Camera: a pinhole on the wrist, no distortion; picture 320 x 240 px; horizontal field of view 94.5 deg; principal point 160.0 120.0 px. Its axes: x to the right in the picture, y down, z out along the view. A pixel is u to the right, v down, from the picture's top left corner.
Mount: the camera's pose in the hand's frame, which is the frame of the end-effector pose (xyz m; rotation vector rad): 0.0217 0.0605 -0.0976 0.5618 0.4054 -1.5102
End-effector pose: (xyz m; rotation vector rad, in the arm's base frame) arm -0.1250 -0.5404 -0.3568 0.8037 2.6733 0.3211
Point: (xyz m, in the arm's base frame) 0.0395 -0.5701 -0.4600
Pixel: 84 47
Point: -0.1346 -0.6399 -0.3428
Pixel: 235 55
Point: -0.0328 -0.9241 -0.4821
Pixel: 223 28
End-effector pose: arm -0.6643 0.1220 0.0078 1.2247 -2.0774 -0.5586
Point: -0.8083 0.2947 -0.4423
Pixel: 117 63
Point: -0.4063 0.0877 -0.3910
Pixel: 252 62
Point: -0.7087 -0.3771 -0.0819
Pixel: outside the picture
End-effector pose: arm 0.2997 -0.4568 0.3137 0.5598 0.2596 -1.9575
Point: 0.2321 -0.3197 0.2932
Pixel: 282 32
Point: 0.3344 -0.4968 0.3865
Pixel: 65 98
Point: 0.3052 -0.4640 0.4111
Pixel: 102 82
